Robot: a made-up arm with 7 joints. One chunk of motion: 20 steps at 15 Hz.
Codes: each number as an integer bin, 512 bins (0 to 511) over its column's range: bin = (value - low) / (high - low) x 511, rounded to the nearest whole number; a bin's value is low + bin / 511 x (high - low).
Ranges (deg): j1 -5..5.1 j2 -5.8..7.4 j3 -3.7..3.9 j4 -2.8..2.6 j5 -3..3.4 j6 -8.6..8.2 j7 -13.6..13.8
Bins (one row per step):
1: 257 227 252 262 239 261 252
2: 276 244 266 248 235 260 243
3: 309 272 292 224 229 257 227
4: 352 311 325 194 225 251 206
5: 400 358 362 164 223 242 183
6: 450 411 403 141 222 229 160
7: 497 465 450 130 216 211 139
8: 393 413 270 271 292 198 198
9: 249 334 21 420 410 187 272
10: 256 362 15 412 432 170 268
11: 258 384 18 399 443 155 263
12: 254 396 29 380 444 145 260
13: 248 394 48 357 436 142 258
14: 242 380 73 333 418 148 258
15: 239 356 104 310 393 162 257
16: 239 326 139 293 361 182 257
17: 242 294 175 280 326 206 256
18: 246 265 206 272 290 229 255
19: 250 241 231 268 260 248 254
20: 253 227 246 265 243 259 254
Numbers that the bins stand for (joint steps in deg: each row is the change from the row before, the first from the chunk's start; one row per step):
1: 0.080 0.064 0.048 -0.031 -0.007 -0.019 -0.088
2: 0.455 0.503 0.256 -0.179 -0.057 -0.052 -0.570
3: 1.107 1.226 0.643 -0.433 -0.132 -0.151 -1.428
4: 1.957 2.234 1.134 -0.750 -0.182 -0.348 -2.554
5: 2.906 3.448 1.684 -1.067 -0.207 -0.644 -3.787
6: 3.894 4.817 2.294 -1.310 -0.220 -1.071 -5.021
7: 4.823 6.212 2.993 -1.426 -0.295 -1.663 -6.147
8: 2.768 4.868 0.316 0.064 0.657 -2.090 -2.983
9: -0.078 2.828 -3.388 1.638 2.135 -2.452 0.985
10: 0.060 3.551 -3.477 1.554 2.411 -3.011 0.770
11: 0.099 4.119 -3.432 1.416 2.548 -3.504 0.502
12: 0.020 4.429 -3.269 1.216 2.561 -3.833 0.341
13: -0.098 4.378 -2.986 0.973 2.461 -3.932 0.234
14: -0.217 4.016 -2.614 0.719 2.235 -3.734 0.234
15: -0.276 3.396 -2.153 0.476 1.922 -3.274 0.180
16: -0.276 2.621 -1.633 0.296 1.521 -2.616 0.180
17: -0.217 1.795 -1.097 0.159 1.083 -1.827 0.127
18: -0.138 1.045 -0.636 0.074 0.632 -1.071 0.073
19: -0.059 0.425 -0.264 0.032 0.256 -0.447 0.020
20: 0.001 0.064 -0.041 0.000 0.043 -0.085 0.020

